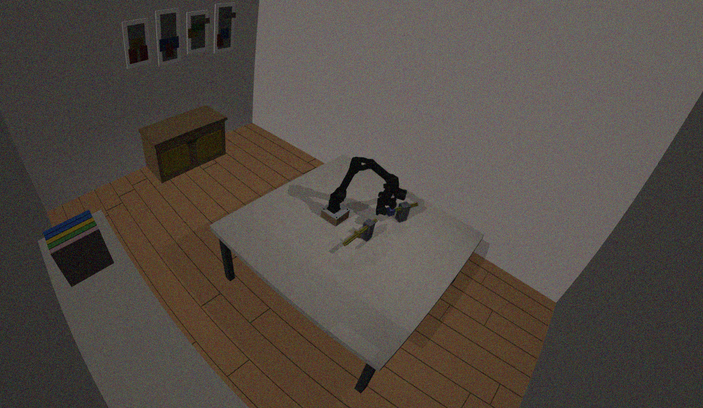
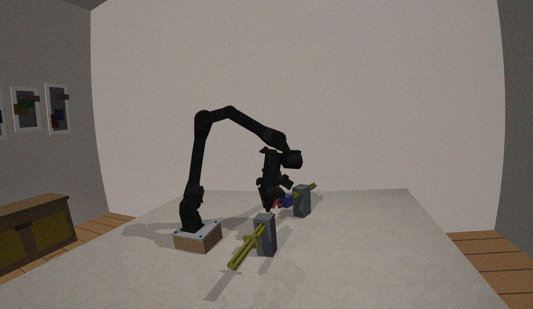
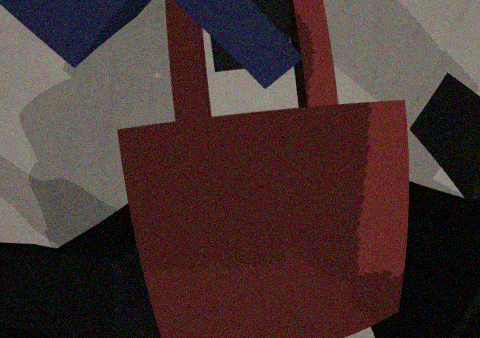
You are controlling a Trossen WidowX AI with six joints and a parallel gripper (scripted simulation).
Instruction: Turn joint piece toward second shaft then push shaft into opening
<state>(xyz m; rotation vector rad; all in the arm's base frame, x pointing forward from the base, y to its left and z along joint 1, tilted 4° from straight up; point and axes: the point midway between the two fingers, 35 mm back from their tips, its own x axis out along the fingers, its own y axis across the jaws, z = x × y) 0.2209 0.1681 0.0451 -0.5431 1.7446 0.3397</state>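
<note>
The red square joint piece is 20 mm ahead of my gripper tip, 10 mm to the left of it and 30 mm above it.
</note>
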